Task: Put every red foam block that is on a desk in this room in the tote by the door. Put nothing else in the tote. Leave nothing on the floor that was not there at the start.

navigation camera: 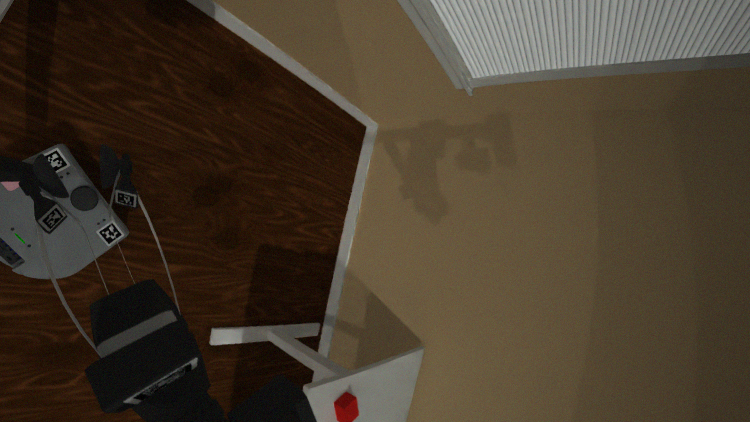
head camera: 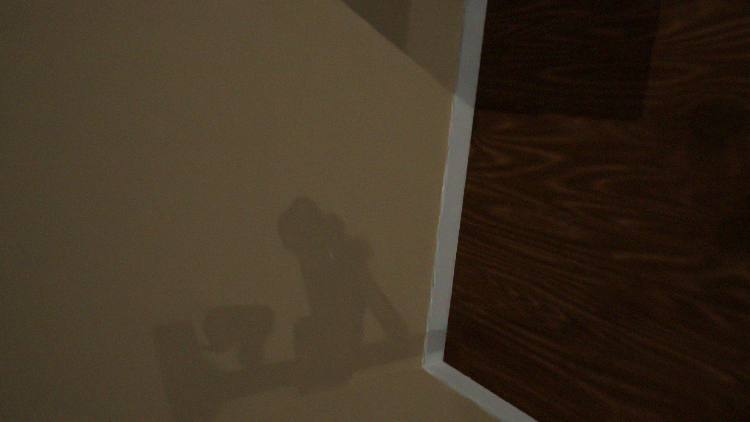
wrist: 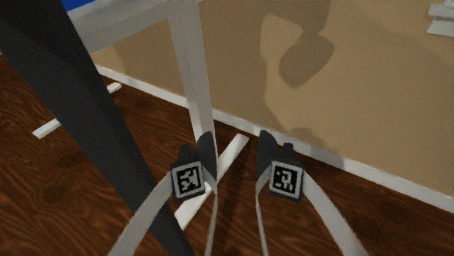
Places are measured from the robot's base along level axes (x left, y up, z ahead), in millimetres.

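Pixels of known places: gripper, fingertip midpoint: (navigation camera: 75, 153) (wrist: 236, 148); robot's base, link origin: (navigation camera: 84, 196).
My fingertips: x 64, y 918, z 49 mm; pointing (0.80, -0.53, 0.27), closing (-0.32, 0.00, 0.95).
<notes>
For each thing: its middle in the pictures, then the offset to it from my fingertips. "spot": a spot on its surface instead. Level surfaces: height alone.
- red foam block, body centre: (navigation camera: 346, 409) dx -935, dy -175, dz +69 mm
- dark wood floor, surface height: dy -918 mm
- blue patch, surface spot: (wrist: 76, 4) spot: dx +364, dy +37, dz -163 mm
A red foam block (navigation camera: 346, 407) stands on the white desk (navigation camera: 388, 375) (wrist: 192, 75), near its end, at the bottom of the navigation view. My gripper (navigation camera: 81, 170) (wrist: 236, 148) is open, with nothing between its fingertips. In the navigation view it shows over the grey robot base, to the left of the desk and well apart from the block. In the wrist view a desk leg and its foot show behind the fingers. The block does not show in the head or wrist view. The tote and the door do not show in these views.
The head view shows a tan wall (head camera: 209, 131) with my shadow, a white baseboard (head camera: 451, 209) and dark wood floor (head camera: 592, 236). A window blind (navigation camera: 592, 36) is at the navigation view's upper right. A blue patch (wrist: 76, 4) shows at the wrist view's top left.
</notes>
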